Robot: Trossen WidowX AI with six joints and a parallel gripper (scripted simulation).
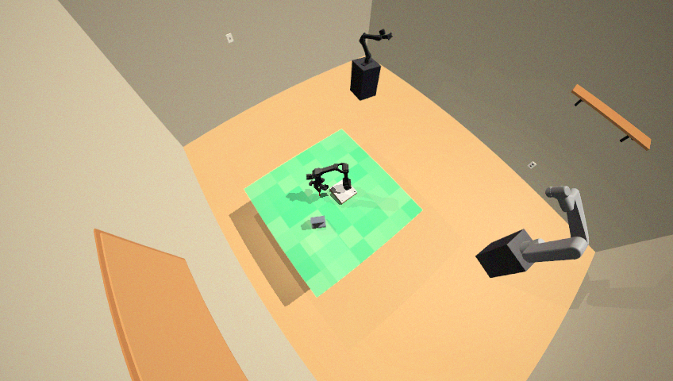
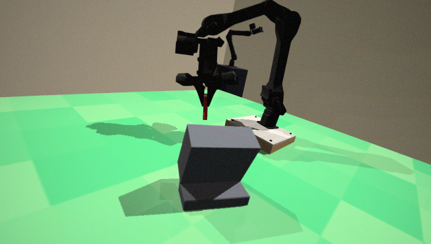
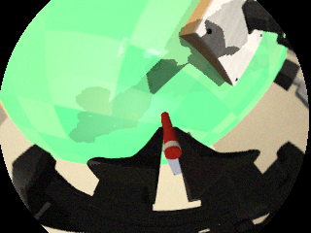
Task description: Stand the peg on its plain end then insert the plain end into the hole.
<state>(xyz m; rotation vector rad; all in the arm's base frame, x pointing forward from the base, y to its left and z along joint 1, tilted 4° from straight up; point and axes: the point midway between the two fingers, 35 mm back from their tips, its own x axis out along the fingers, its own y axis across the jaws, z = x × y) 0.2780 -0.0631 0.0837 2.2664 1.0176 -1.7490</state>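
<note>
My gripper tip is now 130 mm short of the sloped panel, 230 mm to the right of it and 20 mm above it. Round my gripper tip: red peg: 10 mm to the right, 10 mm above.
</note>
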